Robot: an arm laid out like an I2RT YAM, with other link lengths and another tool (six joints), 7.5 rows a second.
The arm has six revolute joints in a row. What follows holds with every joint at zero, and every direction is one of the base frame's.
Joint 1 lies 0.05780 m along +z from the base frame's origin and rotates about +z.
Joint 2 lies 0.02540 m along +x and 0.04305 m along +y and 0.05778 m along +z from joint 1 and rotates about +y.
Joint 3 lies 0.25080 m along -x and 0.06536 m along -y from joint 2 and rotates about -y.
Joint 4 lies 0.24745 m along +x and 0.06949 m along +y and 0.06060 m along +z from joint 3 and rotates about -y.
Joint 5 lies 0.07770 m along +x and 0.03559 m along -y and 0.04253 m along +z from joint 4 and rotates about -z.
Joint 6 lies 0.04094 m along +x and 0.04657 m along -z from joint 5 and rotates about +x.
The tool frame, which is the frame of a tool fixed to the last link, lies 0.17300 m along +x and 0.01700 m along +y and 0.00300 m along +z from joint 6; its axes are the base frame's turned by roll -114.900, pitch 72.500 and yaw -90.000 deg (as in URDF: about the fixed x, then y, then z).
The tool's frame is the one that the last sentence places.
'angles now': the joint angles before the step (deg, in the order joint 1, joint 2, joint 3, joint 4, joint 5, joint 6). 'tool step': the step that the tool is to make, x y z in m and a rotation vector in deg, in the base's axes. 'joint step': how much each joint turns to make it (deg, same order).
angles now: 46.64 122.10 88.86 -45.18 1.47 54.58
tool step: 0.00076 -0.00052 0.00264 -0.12 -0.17 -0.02
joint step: -0.02 -0.20 0.31 -0.48 0.20 -0.04
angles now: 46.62 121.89 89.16 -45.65 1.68 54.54
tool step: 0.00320 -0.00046 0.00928 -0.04 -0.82 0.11
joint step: -0.07 -0.81 0.79 -1.06 0.57 -0.31
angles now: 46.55 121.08 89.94 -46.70 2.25 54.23
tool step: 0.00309 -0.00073 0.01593 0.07 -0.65 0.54
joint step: -0.25 -1.21 1.74 -2.41 0.24 -0.86
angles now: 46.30 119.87 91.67 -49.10 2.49 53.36
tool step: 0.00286 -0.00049 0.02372 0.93 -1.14 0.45
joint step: -0.32 -2.43 1.39 -2.33 -0.01 -0.79
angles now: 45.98 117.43 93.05 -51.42 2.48 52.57
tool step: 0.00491 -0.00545 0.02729 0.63 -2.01 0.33
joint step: -0.60 -3.16 1.02 -2.27 0.72 -1.16
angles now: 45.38 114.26 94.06 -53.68 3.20 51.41
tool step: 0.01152 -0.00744 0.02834 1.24 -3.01 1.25
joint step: -1.57 -3.33 0.59 -0.73 0.31 -3.07
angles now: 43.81 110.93 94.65 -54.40 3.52 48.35
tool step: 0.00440 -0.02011 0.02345 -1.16 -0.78 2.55
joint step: -2.49 -2.54 1.94 -4.39 -0.37 -5.22
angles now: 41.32 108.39 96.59 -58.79 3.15 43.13
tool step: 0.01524 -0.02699 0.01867 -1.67 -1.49 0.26
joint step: -3.52 -1.40 2.31 -3.35 0.84 -4.32
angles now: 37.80 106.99 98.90 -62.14 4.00 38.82
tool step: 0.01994 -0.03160 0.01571 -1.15 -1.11 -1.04
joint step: -4.66 -0.63 2.60 -2.71 0.24 -3.95
